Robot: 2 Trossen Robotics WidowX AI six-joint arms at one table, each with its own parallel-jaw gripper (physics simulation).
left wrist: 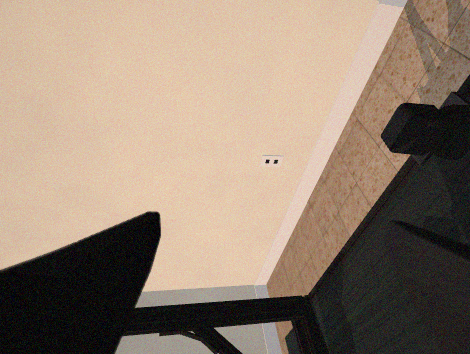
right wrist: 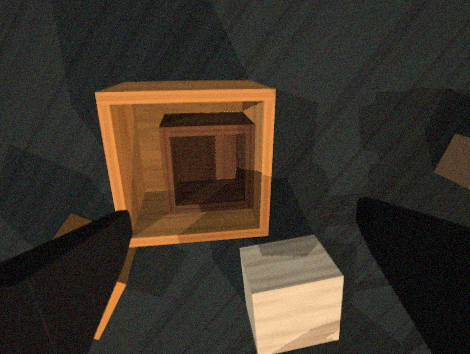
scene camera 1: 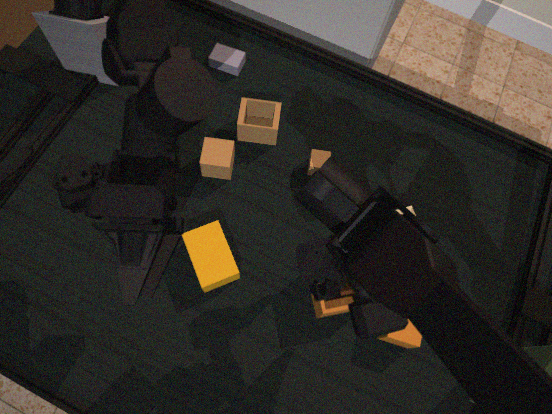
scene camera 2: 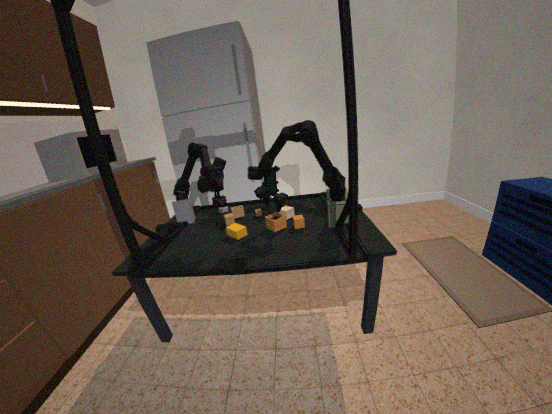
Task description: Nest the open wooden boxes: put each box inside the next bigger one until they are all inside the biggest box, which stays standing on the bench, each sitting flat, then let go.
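Pixels of known places: left gripper, fingertip midpoint: (left wrist: pixel 272 227) (scene camera 1: pixel 139 301) (scene camera 2: pixel 221 195); right gripper, fingertip midpoint: (right wrist: pixel 244 215) (scene camera 2: pixel 273 209); left arm's base, origin of the base link: (scene camera 1: pixel 77 15) (scene camera 2: pixel 182 203); right arm's base, origin of the base link: (scene camera 2: pixel 337 195).
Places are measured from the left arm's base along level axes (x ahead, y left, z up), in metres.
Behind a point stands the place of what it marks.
Note:
A big orange open box (scene camera 1: pixel 325 309) {x 0.495, y -0.370, z -0.063 m} (scene camera 2: pixel 275 224) {x 0.502, y -0.371, z -0.086 m} (right wrist: pixel 184 95) {x 0.480, y -0.342, z -0.064 m} stands on the dark bench, with a dark brown open box (right wrist: pixel 205 120) {x 0.492, y -0.326, z -0.095 m} sitting inside it. A tan open box (scene camera 1: pixel 259 137) {x 0.337, y -0.095, z -0.104 m} (scene camera 2: pixel 237 211) {x 0.329, y -0.095, z -0.085 m} stands apart at the back, upright. My right gripper (right wrist: pixel 244 212) {x 0.510, y -0.306, z -0.030 m} (scene camera 2: pixel 270 196) is open and empty, hanging just above the orange box; in scene camera 1 the arm hides most of that box. My left gripper (scene camera 1: pixel 143 279) {x 0.284, y -0.432, z 0.122 m} (scene camera 2: pixel 218 200) {x 0.284, y -0.432, z 0.122 m} is open and empty at the left side, far from the boxes.
Solid blocks lie around: a yellow block (scene camera 1: pixel 210 255) {x 0.312, y -0.326, z -0.080 m} (scene camera 2: pixel 236 231) {x 0.312, y -0.369, z -0.083 m}, a tan cube (scene camera 1: pixel 217 158) {x 0.281, y -0.166, z -0.075 m}, a small tan cube (scene camera 1: pixel 318 159) {x 0.445, y -0.119, z -0.091 m}, a lavender block (scene camera 1: pixel 227 59) {x 0.240, y 0.054, z -0.100 m}, an orange cube (scene camera 1: pixel 403 336) {x 0.617, y -0.382, z -0.075 m} (scene camera 2: pixel 299 222) {x 0.618, y -0.389, z -0.093 m} and a pale wooden cube (right wrist: pixel 293 291) {x 0.574, y -0.233, z -0.074 m} (scene camera 2: pixel 287 211) {x 0.595, y -0.250, z -0.082 m} next to the orange box.

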